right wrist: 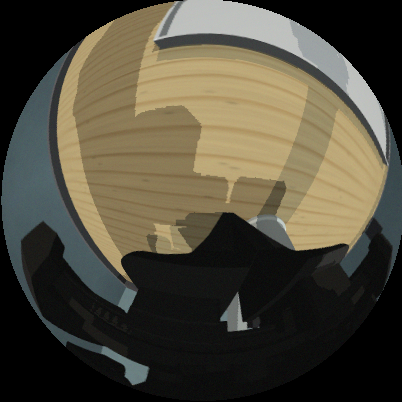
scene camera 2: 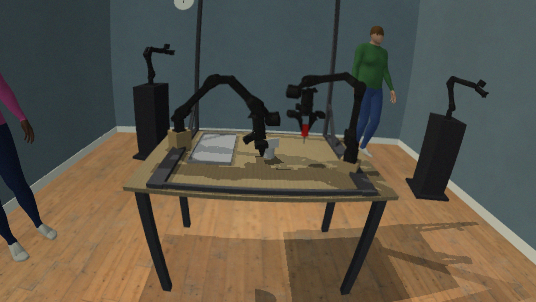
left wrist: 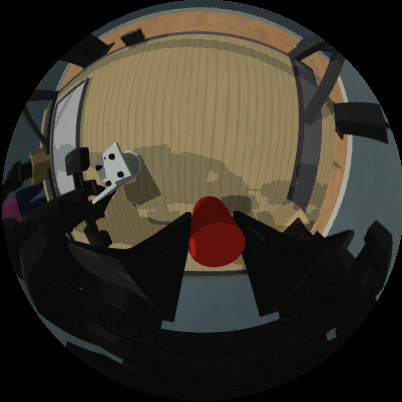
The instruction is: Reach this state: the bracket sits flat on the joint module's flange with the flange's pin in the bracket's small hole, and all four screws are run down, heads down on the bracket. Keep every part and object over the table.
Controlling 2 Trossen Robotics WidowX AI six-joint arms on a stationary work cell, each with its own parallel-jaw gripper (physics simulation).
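Pixels of known places: left gripper, fingertip midpoint: point(scene camera 2: 304, 130) point(left wrist: 211, 216); right gripper, fingertip midpoint: point(right wrist: 226, 216) point(scene camera 2: 261, 156); left arm's base, link origin: point(scene camera 2: 350, 160) point(left wrist: 293, 231); right arm's base, link origin: point(scene camera 2: 179, 130).
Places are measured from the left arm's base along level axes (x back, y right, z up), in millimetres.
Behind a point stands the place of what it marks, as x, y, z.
Observation:
My left gripper point(scene camera 2: 305, 123) @(-250, -43, 102) point(left wrist: 211, 216) @(-250, -43, 102) is shut on a red-handled screwdriver point(scene camera 2: 304, 131) @(-243, -63, 106) point(left wrist: 216, 244) @(-251, -43, 135), which hangs upright above the table, its thin shaft pointing down. The pale grey angled bracket point(scene camera 2: 272, 142) @(-375, -138, 35) point(left wrist: 113, 165) @(-400, -108, 10) sits on top of the joint module point(scene camera 2: 269, 152) @(-387, -141, -21) point(left wrist: 133, 164) @(-382, -101, -27) point(right wrist: 274, 231) @(-426, -137, -32), a grey cylinder standing on the table. Several dark round spots show on the bracket's plate in the left wrist view; whether they are seated screw heads is unclear. The pin is not discernible. My right gripper point(scene camera 2: 262, 153) @(-406, -181, -35) point(right wrist: 226, 216) @(-406, -181, -35) is shut and empty, low beside the module, at its left in the scene view.
A grey-white tray point(scene camera 2: 212, 149) @(-680, -250, -51) point(left wrist: 65, 122) @(-730, -137, -52) point(right wrist: 245, 20) with a dark rim lies left of the module in the scene view. Dark frame rails point(scene camera 2: 260, 190) @(-232, -451, -37) run along the table edges point(scene camera 2: 260, 197) @(-220, -466, -57), with uprights at the back. The screwdriver is to the right of the bracket in the scene view.

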